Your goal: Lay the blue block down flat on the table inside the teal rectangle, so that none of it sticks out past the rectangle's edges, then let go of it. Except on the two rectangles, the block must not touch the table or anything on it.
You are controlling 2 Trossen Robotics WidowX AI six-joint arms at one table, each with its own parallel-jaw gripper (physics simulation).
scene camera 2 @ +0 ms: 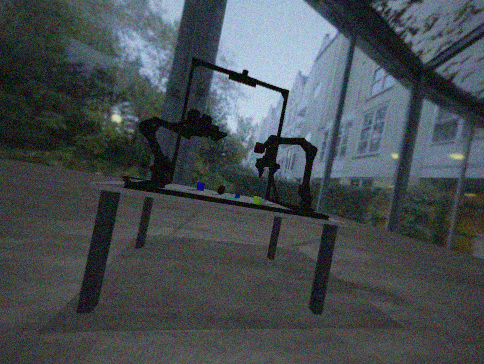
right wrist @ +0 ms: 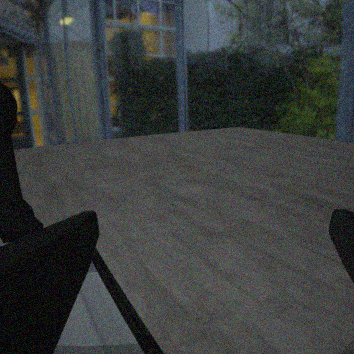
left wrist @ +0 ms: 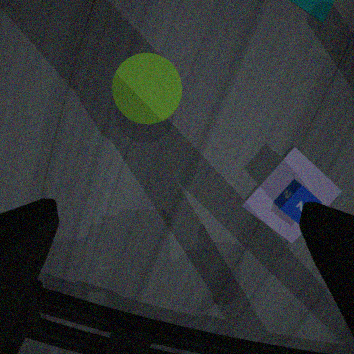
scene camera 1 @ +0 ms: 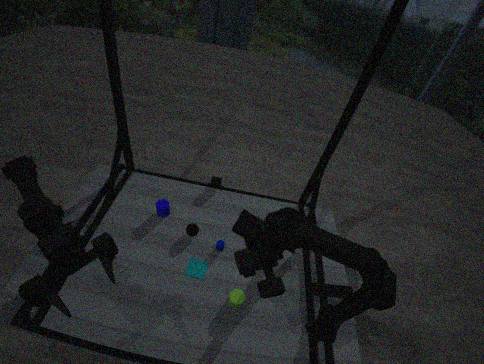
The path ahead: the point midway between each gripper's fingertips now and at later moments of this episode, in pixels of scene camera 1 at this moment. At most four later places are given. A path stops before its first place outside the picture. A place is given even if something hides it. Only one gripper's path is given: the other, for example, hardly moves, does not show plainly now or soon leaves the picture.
My left gripper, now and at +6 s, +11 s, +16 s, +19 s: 255,274; 255,252; 255,249; 250,256; 250,256
